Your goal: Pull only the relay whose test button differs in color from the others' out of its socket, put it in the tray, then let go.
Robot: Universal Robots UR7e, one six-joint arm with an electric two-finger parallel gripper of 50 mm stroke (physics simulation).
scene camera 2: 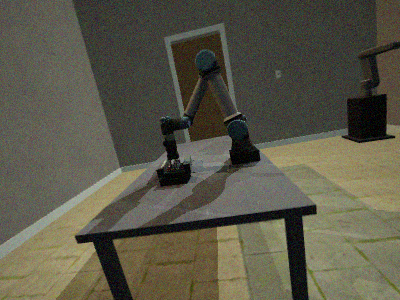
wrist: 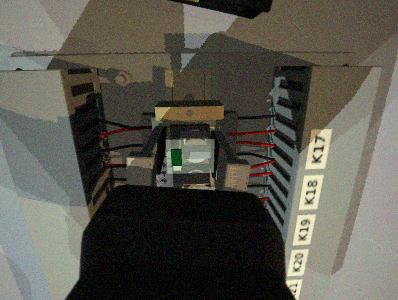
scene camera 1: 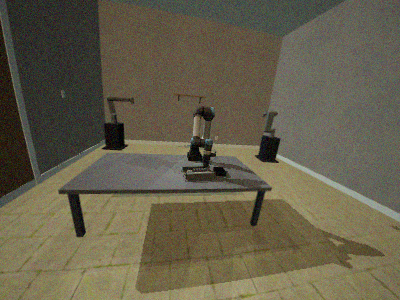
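Seen in the pictures: gripper, fingertip midpoint: (scene camera 2: 174, 168) (wrist: 187, 142) (scene camera 1: 207, 171); arm's base at its link origin: (scene camera 2: 242, 149) (scene camera 1: 194, 154).
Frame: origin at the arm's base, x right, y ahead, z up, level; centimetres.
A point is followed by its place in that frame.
The relay with the green test button (wrist: 190, 156) @[x -12.4, y 46.3, z 0.4 cm] sits in the row between the two slotted wire ducts, just below the tan end block in the wrist view. My gripper (wrist: 187, 142) @[x -12.0, y 46.2, z -3.3 cm] (scene camera 1: 206, 166) @[x -12.0, y 46.2, z -3.3 cm] (scene camera 2: 172, 161) @[x -12.0, y 46.2, z -3.3 cm] points down and is shut on this relay, one finger at each side of its clear housing. The relay appears upright and in its socket; its lower end is hidden. The other relays are hidden behind the gripper body in the wrist view. The black tray (scene camera 1: 220, 171) @[x -28.7, y 38.6, z -6.1 cm] (scene camera 2: 174, 178) @[x -22.9, y 43.8, z -6.1 cm] (wrist: 230, 6) @[x -21.5, y 47.4, z -4.5 cm] stands beside the end of the relay panel.
Grey slotted ducts (wrist: 295, 150) @[x -13.5, y 53.0, z -0.7 cm] with red and black wires flank the relay row. Labels K17 (wrist: 318, 149) @[x -14.0, y 54.1, z -0.1 cm] and K18 (wrist: 310, 192) @[x -11.0, y 54.7, z -0.1 cm] are on the right-hand duct. The tan end block (wrist: 189, 111) @[x -14.4, y 45.9, z -2.4 cm] is close to the fingers. The panel (scene camera 1: 200, 176) @[x -3.7, y 59.2, z -3.2 cm] stands on the grey table (scene camera 1: 125, 172) @[x 70.2, y 51.9, z -6.4 cm].
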